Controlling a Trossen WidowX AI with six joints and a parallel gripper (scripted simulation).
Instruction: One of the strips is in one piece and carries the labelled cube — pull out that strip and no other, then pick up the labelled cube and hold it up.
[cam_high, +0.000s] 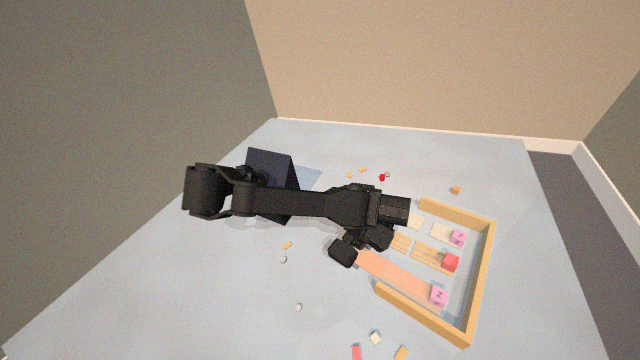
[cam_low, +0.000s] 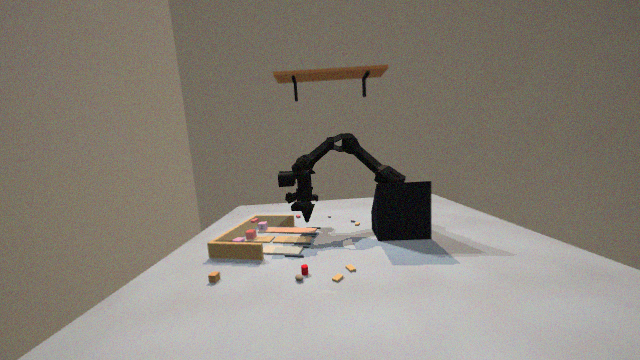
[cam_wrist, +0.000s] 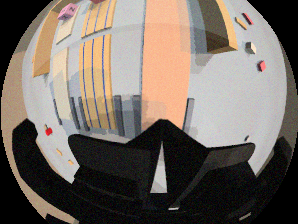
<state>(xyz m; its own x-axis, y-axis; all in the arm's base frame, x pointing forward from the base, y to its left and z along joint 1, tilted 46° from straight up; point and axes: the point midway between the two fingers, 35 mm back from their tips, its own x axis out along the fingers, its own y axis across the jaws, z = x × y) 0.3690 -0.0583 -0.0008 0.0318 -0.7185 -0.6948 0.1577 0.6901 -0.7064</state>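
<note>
The strip is 9 cm ahead of my gripper tip, 4 cm below it and 2 cm to the right of it. Round my gripper tip: white block (17 cm to the right, 10 cm ahead, 3 cm below); red peg (33 cm to the left, 4 cm behind, 3 cm below).
</note>
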